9 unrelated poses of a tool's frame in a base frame.
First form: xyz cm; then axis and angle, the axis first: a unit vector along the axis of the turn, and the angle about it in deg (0 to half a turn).
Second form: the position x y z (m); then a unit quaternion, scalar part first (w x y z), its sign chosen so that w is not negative. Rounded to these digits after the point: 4 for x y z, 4 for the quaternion.
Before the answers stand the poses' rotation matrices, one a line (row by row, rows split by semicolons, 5 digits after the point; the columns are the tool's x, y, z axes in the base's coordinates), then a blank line. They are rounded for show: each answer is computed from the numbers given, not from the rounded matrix.
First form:
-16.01 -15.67 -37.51 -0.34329 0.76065 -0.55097 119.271
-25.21 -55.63 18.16 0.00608 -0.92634 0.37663 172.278
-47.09 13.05 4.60 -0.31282 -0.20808 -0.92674 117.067
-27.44 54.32 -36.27 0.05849 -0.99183 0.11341 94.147
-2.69 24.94 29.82 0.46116 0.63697 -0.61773 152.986
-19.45 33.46 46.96 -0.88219 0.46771 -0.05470 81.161
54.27 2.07 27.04 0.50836 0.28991 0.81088 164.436
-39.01 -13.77 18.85 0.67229 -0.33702 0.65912 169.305
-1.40 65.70 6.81 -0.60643 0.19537 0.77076 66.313
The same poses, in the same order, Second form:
-0.31347 0.09182 0.94515; -0.86942 0.37254 -0.32455; -0.38191 -0.92346 -0.03695
-0.99086 -0.06182 -0.11991; 0.03939 0.71751 -0.69543; 0.12903 -0.69380 -0.70852
-0.31265 0.91995 0.23653; -0.73053 -0.39203 0.55914; 0.60711 0.00202 0.79462
-0.06865 -0.17532 -0.98212; 0.05091 0.98254 -0.17895; 0.99634 -0.06228 -0.05852
-0.48876 0.83603 -0.24935; 0.27487 -0.12369 -0.95349; -0.82799 -0.53456 -0.16934
0.81233 -0.29516 0.50300; -0.40326 0.33880 0.85006; -0.42131 -0.89336 0.15619
-0.45595 0.07178 0.88711; 0.50692 -0.79832 0.32514; 0.73153 0.59794 0.32761
-0.08653 -0.57154 0.81600; -0.32690 -0.75744 -0.56518; 0.94109 -0.31565 -0.12129
0.62176 -0.77671 -0.10072; 0.63495 0.42458 0.64543; -0.45855 -0.46525 0.75715

-0.1601 -0.1567 -0.3751 0.5055 -0.2962 0.6563 -0.4754
-0.2521 -0.5563 0.1816 0.0673 0.0061 -0.9242 0.3758
-0.4709 0.1305 0.0460 0.5220 -0.2668 -0.1775 -0.7905
-0.2744 0.5432 -0.3627 0.6811 0.0428 -0.7262 0.0830
-0.0269 0.2494 0.2982 0.2336 0.4484 0.6194 -0.6006
-0.1945 0.3346 0.4696 0.7595 -0.5739 0.3043 -0.0356
0.5427 0.0207 0.2704 0.1354 0.5037 0.2872 0.8034
-0.3901 -0.1377 0.1885 0.0932 0.6694 -0.3356 0.6563
-0.0140 0.6570 0.0681 0.8372 -0.3317 0.1069 0.4216

